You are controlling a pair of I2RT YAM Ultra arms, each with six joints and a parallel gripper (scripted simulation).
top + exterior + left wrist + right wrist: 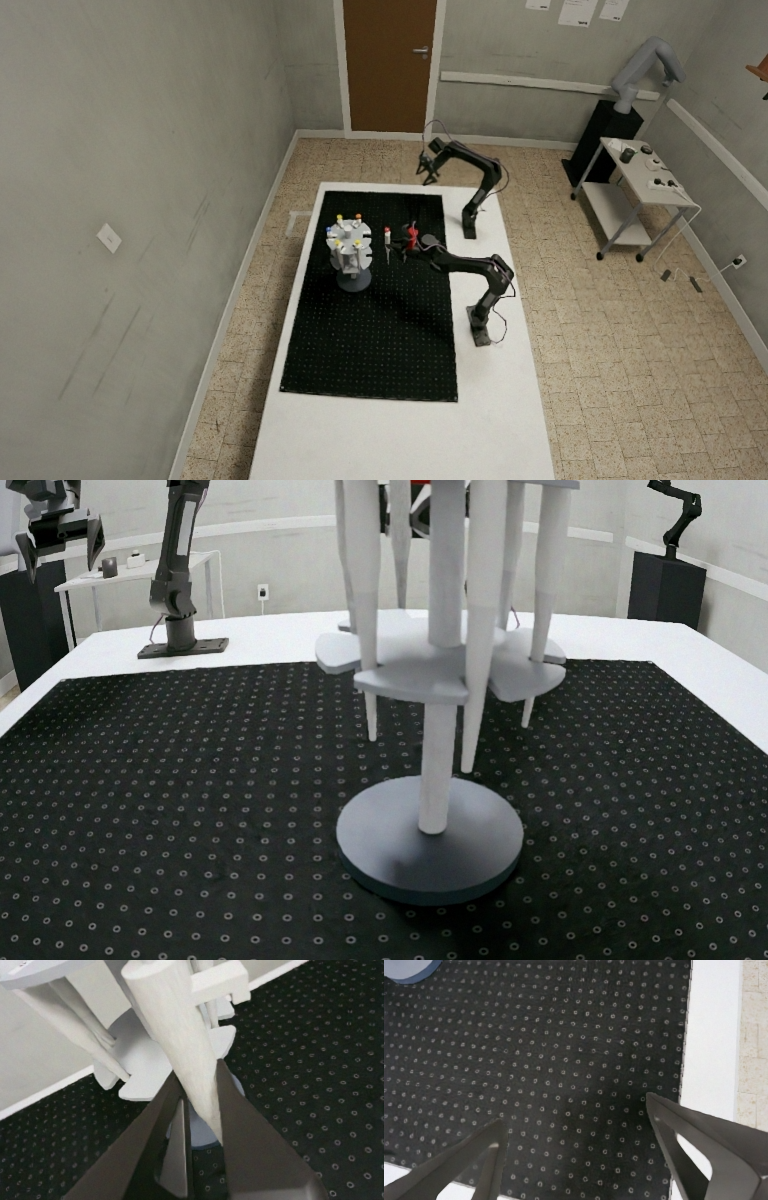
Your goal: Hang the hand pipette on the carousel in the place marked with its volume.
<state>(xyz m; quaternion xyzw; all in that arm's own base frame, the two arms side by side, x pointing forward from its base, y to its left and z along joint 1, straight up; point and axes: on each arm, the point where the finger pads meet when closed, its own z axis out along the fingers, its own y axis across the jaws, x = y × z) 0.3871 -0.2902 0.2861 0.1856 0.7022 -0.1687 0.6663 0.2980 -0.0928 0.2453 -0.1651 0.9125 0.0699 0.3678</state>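
The white pipette lies 2 cm below my left hand and 1 cm to the right of it.
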